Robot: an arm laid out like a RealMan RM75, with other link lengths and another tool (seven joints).
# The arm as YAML. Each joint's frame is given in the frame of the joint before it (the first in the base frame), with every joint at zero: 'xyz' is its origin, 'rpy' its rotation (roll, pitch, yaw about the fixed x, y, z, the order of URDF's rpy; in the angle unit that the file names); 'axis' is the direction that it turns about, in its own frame. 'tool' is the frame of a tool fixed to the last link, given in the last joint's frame.
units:
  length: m
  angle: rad
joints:
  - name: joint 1
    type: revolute
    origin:
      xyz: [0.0, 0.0, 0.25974]
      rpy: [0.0, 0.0, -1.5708]
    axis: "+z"
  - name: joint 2
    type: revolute
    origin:
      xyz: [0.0, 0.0, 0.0]
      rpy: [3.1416, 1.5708, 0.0]
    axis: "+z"
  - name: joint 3
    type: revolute
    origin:
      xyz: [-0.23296, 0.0, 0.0]
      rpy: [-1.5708, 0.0, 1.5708]
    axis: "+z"
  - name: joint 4
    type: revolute
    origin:
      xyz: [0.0, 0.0, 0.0]
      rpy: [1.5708, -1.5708, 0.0]
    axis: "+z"
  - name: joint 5
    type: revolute
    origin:
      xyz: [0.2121, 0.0, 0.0]
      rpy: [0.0, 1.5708, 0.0]
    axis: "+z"
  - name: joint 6
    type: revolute
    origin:
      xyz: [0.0, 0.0, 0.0]
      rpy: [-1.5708, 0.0, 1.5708]
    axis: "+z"
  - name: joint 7
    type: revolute
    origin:
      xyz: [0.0, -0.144, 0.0]
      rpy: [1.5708, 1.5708, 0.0]
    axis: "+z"
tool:
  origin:
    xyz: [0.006, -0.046, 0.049]
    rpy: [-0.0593, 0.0, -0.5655]
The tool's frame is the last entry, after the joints.
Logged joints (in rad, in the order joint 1, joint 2, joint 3, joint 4, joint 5, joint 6, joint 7), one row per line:
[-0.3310 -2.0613 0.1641 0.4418 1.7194 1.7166 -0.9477]
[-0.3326 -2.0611 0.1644 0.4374 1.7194 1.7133 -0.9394]
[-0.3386 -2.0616 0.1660 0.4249 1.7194 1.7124 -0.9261]
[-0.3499 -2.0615 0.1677 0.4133 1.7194 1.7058 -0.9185]
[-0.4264 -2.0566 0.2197 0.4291 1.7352 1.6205 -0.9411]
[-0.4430 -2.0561 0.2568 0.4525 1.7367 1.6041 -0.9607]
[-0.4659 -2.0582 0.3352 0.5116 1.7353 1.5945 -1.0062]
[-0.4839 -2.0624 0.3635 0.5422 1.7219 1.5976 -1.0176]
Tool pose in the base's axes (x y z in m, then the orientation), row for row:
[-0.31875 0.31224 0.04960 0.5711 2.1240 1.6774]
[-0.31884 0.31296 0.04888 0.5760 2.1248 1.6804]
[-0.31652 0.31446 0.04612 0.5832 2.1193 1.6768]
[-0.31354 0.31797 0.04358 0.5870 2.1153 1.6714]
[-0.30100 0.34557 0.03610 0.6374 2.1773 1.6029]
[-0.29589 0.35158 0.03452 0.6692 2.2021 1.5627]
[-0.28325 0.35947 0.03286 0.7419 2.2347 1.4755]
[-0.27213 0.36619 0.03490 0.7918 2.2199 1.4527]
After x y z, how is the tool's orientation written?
As a rotation vector, in radians.
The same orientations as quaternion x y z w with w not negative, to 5 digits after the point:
[0.20284 0.75438 0.59576 0.18665]
[0.20439 0.75397 0.59628 0.18496]
[0.20721 0.75300 0.59578 0.18736]
[0.20887 0.75269 0.59473 0.19008]
[0.22568 0.77089 0.56752 0.18089]
[0.23667 0.77881 0.55267 0.17887]
[0.26261 0.79101 0.52228 0.18043]
[0.28103 0.78791 0.51560 0.18541]

